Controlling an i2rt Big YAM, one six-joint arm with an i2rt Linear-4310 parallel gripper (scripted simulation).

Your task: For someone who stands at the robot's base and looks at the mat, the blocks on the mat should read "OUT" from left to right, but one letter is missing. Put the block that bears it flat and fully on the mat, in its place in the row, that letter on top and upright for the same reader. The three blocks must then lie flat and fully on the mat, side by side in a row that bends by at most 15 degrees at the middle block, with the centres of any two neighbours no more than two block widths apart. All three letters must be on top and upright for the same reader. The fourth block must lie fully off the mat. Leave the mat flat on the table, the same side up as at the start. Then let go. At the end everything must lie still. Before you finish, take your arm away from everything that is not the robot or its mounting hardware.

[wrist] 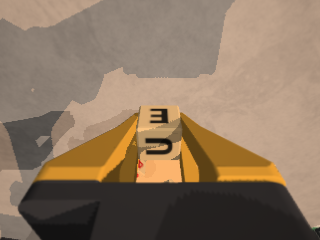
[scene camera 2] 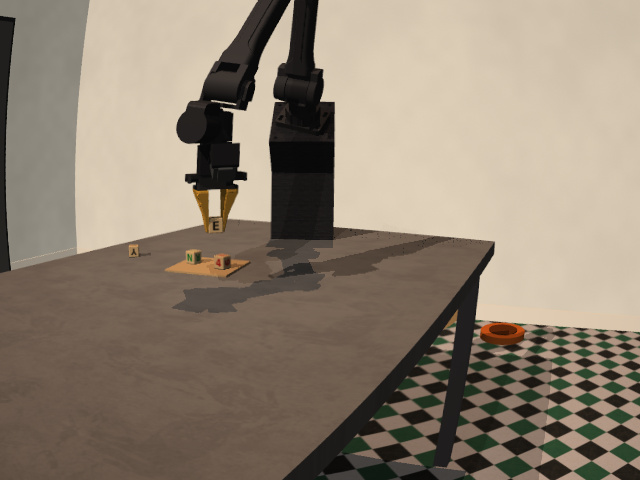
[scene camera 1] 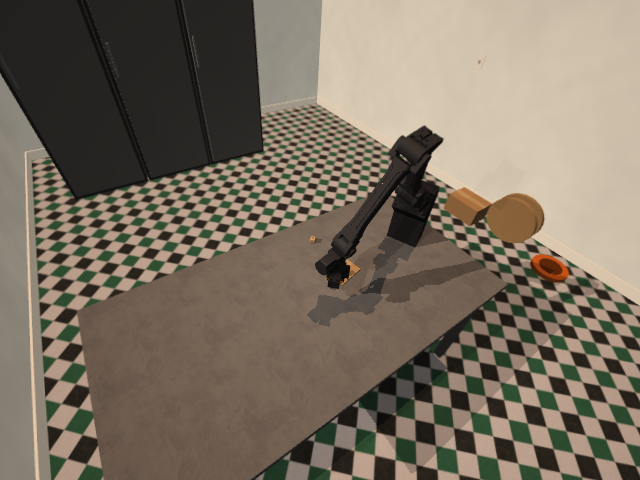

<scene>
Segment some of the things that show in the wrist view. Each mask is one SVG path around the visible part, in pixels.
My gripper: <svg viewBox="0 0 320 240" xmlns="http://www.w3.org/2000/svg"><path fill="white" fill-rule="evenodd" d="M18 205L19 213L41 240L318 240L286 188L286 183L273 162L201 127L184 113L180 113L182 140L179 162L182 182L136 182L139 159L136 137L138 113L135 113L116 128L46 162Z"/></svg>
A tan mat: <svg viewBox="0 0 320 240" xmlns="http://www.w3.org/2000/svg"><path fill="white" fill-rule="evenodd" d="M136 181L182 182L179 160L143 160L146 162L145 176Z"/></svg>
</scene>
